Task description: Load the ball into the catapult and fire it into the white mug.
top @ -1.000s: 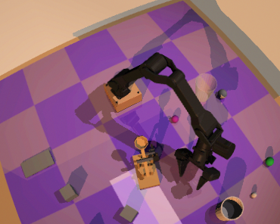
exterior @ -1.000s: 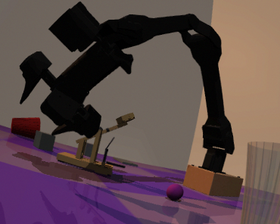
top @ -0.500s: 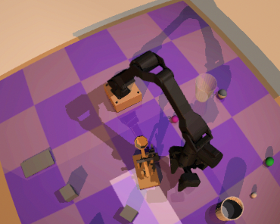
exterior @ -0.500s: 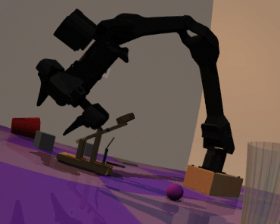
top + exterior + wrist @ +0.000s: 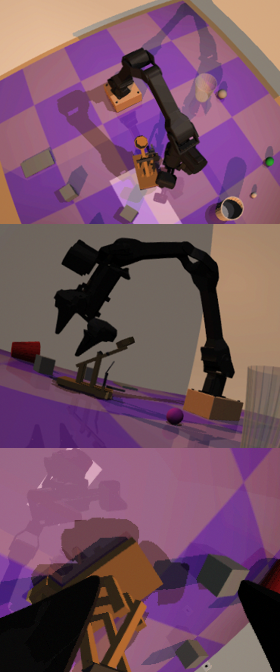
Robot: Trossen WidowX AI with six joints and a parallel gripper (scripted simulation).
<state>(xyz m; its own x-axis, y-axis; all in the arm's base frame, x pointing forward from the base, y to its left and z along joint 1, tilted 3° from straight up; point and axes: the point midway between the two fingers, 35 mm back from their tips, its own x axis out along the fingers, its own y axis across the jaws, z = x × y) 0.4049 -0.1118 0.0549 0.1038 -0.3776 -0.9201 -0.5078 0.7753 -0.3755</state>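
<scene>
My gripper tip is 10 cm past the catapult, 3 cm above it and 2 cm to the right of it. Round my gripper tip: white mug (26 cm ahead, 11 cm to the left, 7 cm below); then purple ball (23 cm to the left, 17 cm behind, 9 cm below); then pale ball (31 cm ahead, 24 cm to the left, 9 cm below).
</scene>
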